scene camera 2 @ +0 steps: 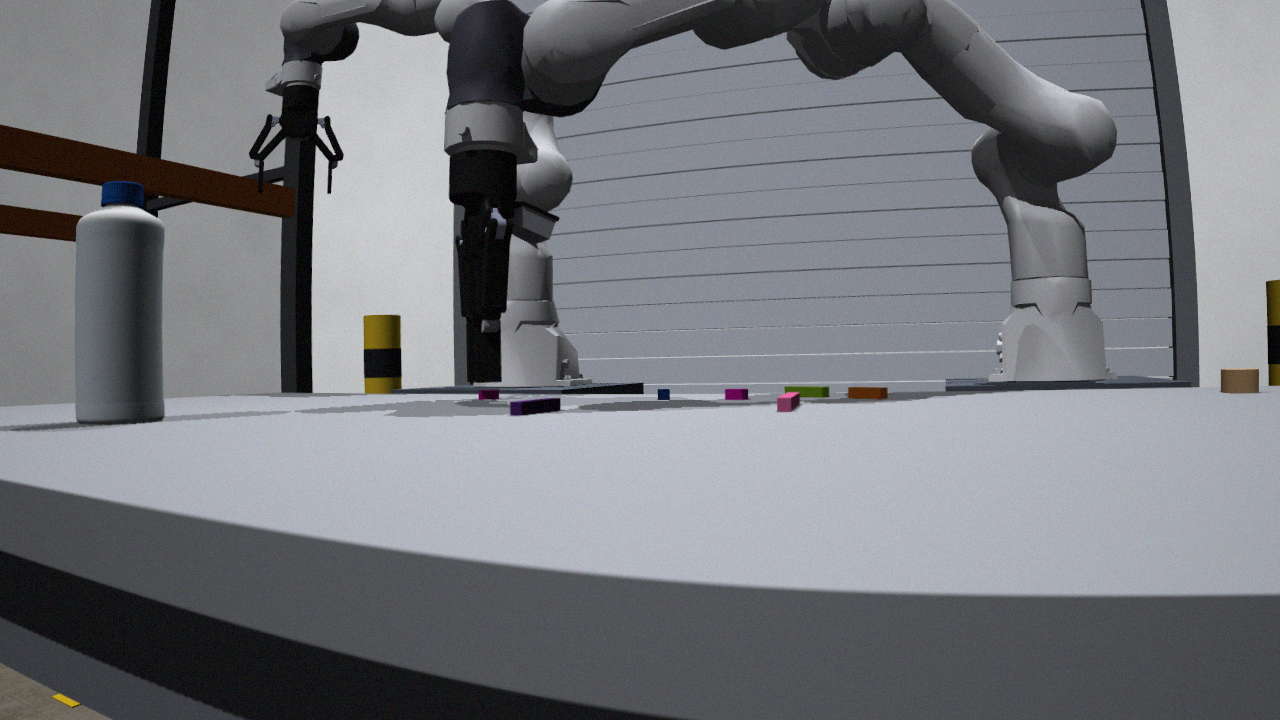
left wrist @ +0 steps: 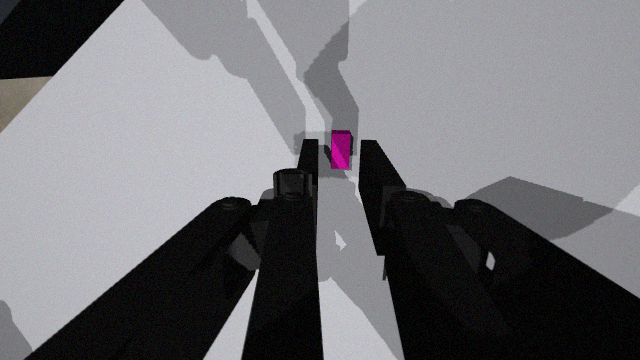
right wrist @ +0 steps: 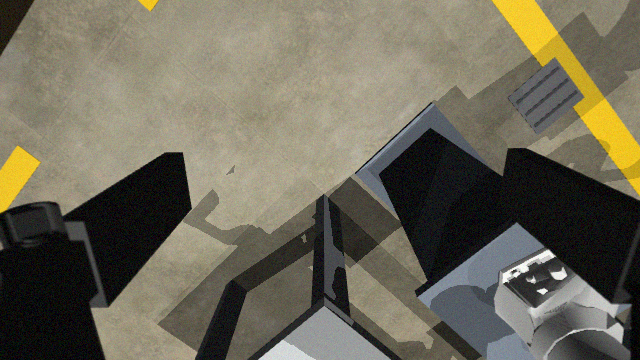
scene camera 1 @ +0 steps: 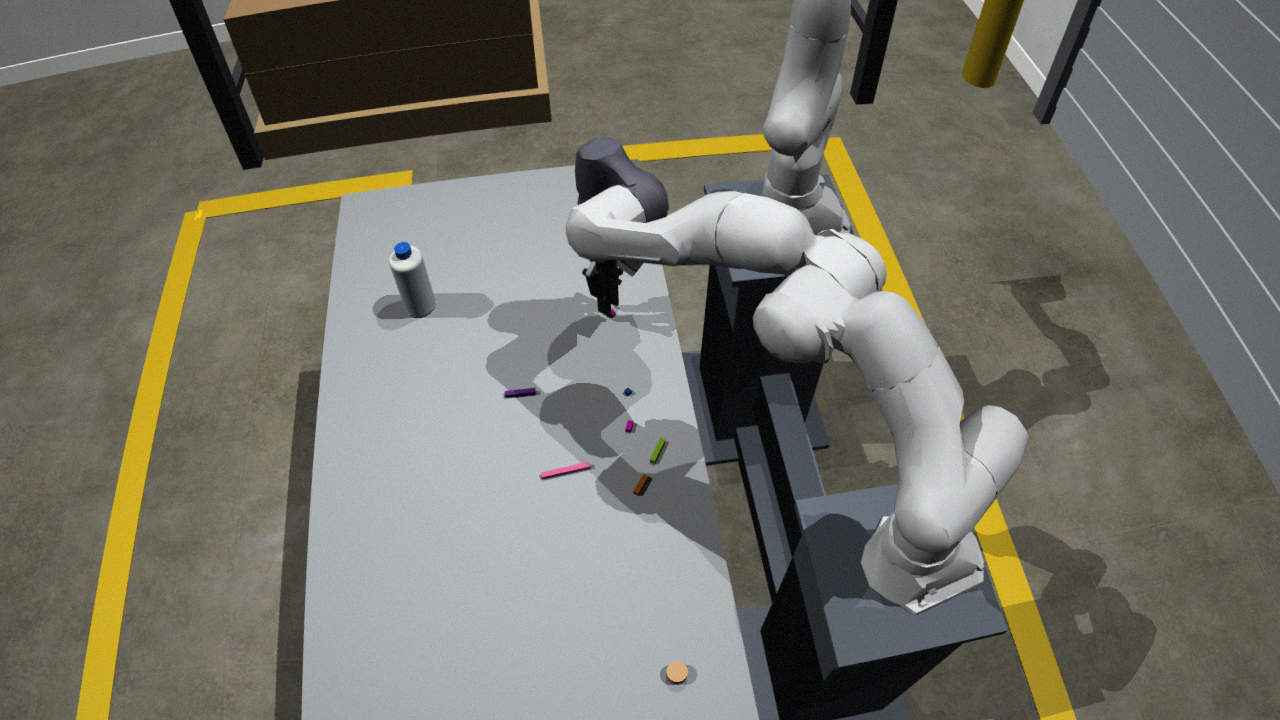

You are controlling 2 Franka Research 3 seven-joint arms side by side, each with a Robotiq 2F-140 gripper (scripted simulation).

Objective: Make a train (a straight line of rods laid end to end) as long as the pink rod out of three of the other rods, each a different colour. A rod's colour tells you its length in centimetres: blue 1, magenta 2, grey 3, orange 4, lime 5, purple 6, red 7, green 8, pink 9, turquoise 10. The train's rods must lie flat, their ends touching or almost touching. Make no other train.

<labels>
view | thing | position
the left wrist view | my left gripper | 338,164
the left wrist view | magenta rod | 340,141
</labels>
